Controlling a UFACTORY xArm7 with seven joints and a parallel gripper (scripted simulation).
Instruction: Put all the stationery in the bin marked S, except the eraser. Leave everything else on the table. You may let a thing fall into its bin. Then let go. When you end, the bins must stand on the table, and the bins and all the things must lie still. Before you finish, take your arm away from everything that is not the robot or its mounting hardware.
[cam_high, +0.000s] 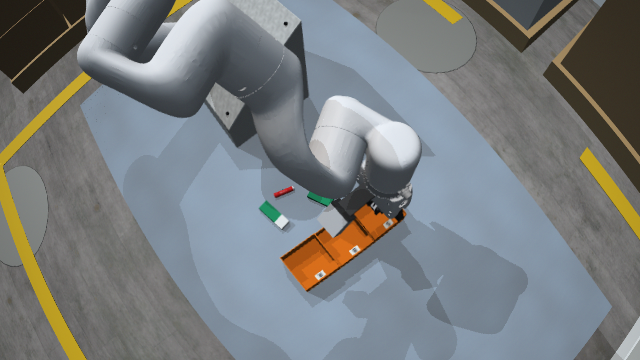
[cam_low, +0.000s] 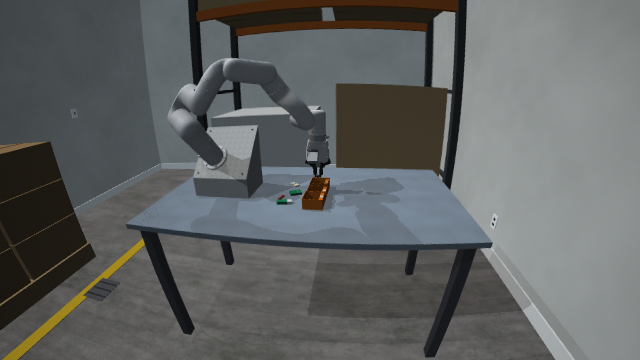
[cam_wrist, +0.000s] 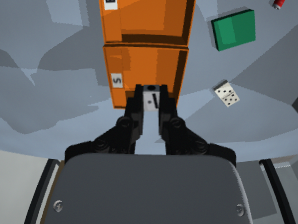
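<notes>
Now: the grey sharpener 1 cm below my hand. From my hand the other things lie so: dotted domino: 13 cm behind, 8 cm below, 4 cm to the left; then orange bin: 8 cm to the right, 7 cm below, 1 cm ahead; then green block: 10 cm behind, 8 cm below, 6 cm to the right.
</notes>
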